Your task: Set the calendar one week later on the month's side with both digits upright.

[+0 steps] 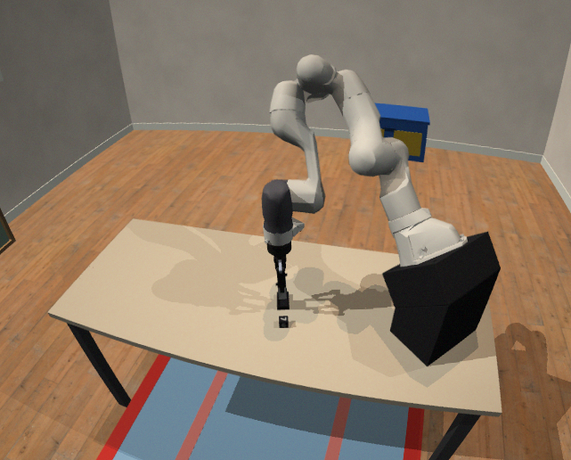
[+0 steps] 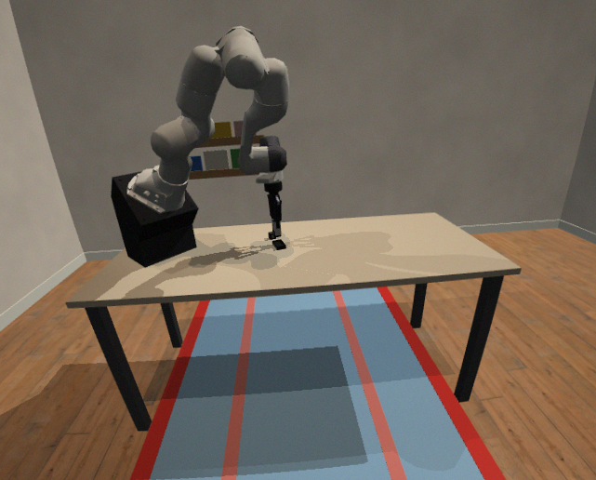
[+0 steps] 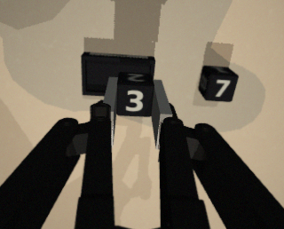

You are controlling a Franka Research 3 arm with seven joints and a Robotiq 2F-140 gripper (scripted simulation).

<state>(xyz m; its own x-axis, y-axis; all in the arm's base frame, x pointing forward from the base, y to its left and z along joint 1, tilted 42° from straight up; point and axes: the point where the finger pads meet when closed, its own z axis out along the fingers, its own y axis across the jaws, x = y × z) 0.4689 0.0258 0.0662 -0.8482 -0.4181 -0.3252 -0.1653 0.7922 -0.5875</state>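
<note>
The black tray is 20 mm to the right of my hand and 80 mm below it.
</note>
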